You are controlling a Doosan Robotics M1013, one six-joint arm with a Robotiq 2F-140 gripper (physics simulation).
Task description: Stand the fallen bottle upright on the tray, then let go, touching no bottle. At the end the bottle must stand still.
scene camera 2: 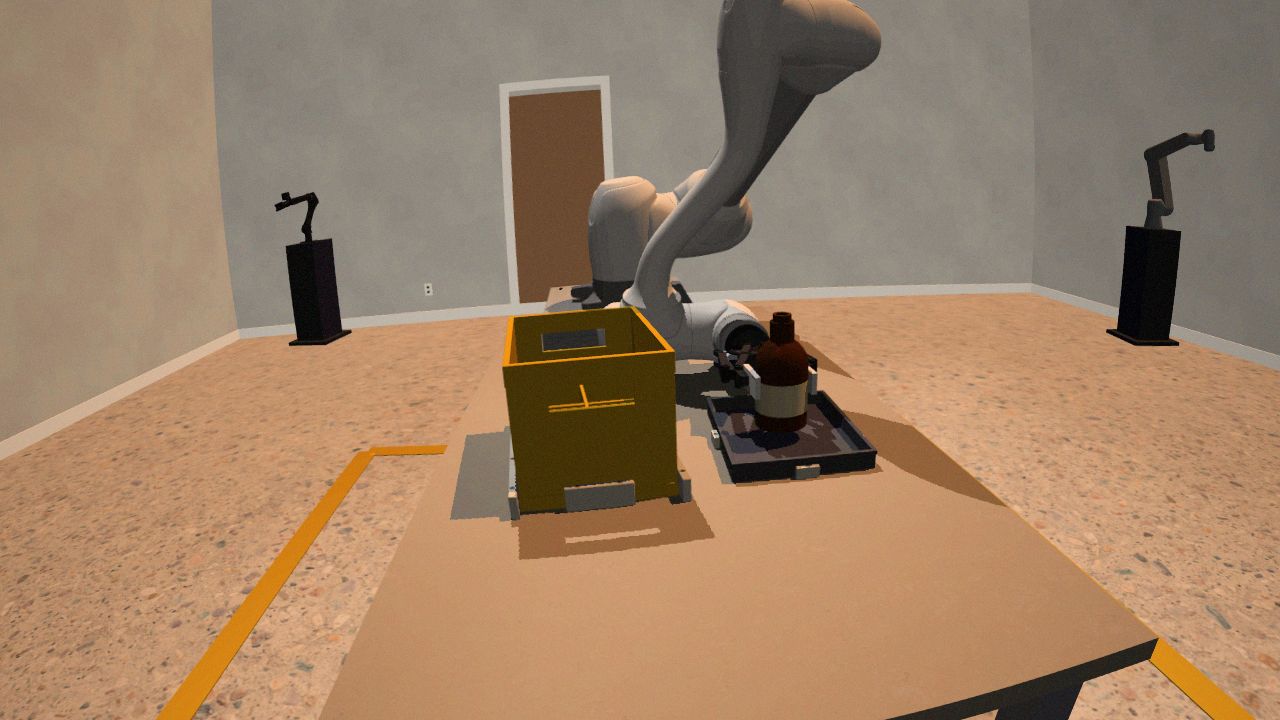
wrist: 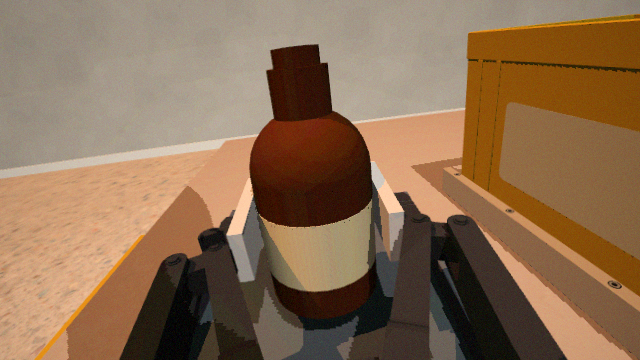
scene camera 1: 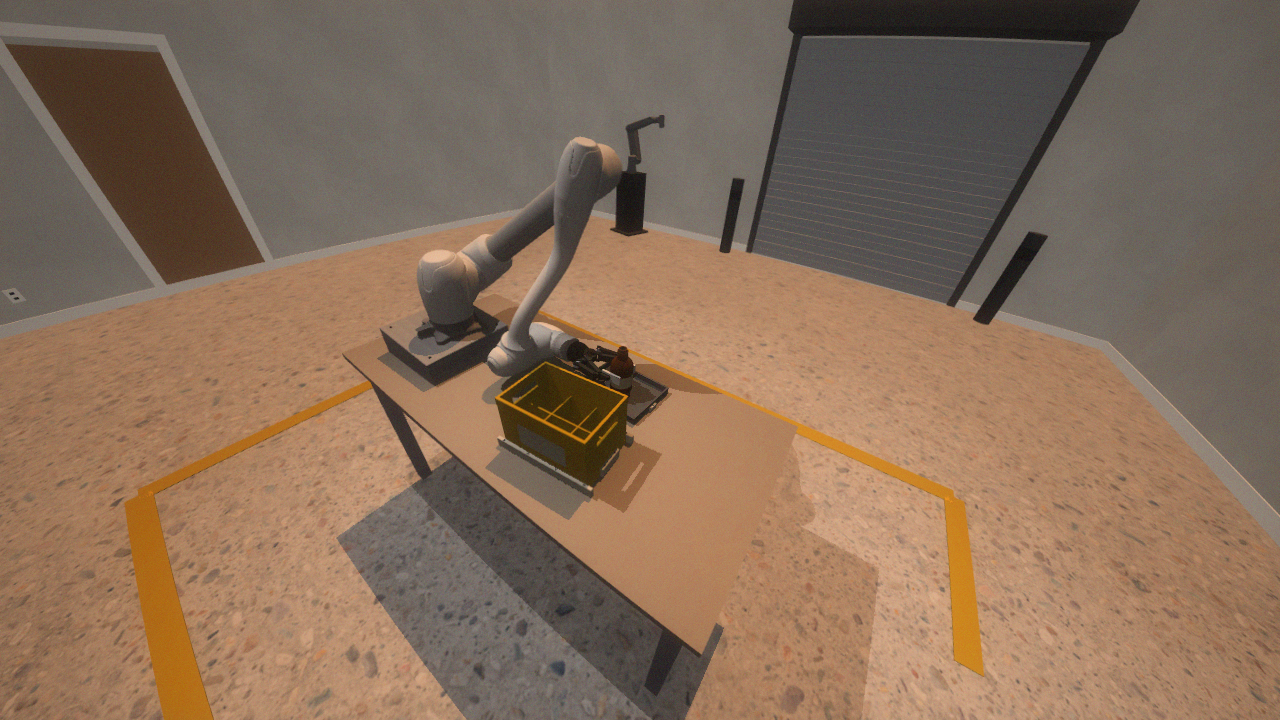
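Pixels of known places: gripper, fingertip midpoint: [scene camera 2: 786,386] [scene camera 1: 627,375]; arm's base at its link origin: [scene camera 1: 455,325].
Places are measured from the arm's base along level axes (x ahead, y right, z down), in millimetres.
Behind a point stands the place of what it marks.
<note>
The brown bottle [scene camera 1: 622,370] {z -25, x 624, y -280 mm} [scene camera 2: 782,376] {z -8, x 633, y -301 mm} [wrist: 315,200] {z -11, x 561, y -293 mm} with a cream label is upright, neck up, over the dark tray [scene camera 1: 646,408] {z 74, x 721, y -298 mm} [scene camera 2: 845,462] {z 85, x 705, y -381 mm}. In the scene camera 2 view its base is at the tray's floor; whether it rests fully on it I cannot tell. My gripper [scene camera 2: 781,380] {z 11, x 619, y -308 mm} [wrist: 313,188] {z 11, x 619, y -308 mm} reaches in low and level from the arm's side and is shut on the bottle, with one pale finger pad on each side of its body. The bottle hides part of the fingers in the scene camera 2 view.
A yellow crate [scene camera 1: 562,420] {z 7, x 657, y -40 mm} [scene camera 2: 590,429] {z 3, x 793, y -81 mm} [wrist: 550,150] {z 6, x 657, y -139 mm} with dividers stands beside the tray, held by pale rails on the table [scene camera 1: 698,501] {z 97, x 1023, y -181 mm} [scene camera 2: 716,608] {z 97, x 989, y -227 mm}. The arm's base [scene camera 1: 443,344] {z 7, x 92, y 75 mm} stands at the table's far end.
</note>
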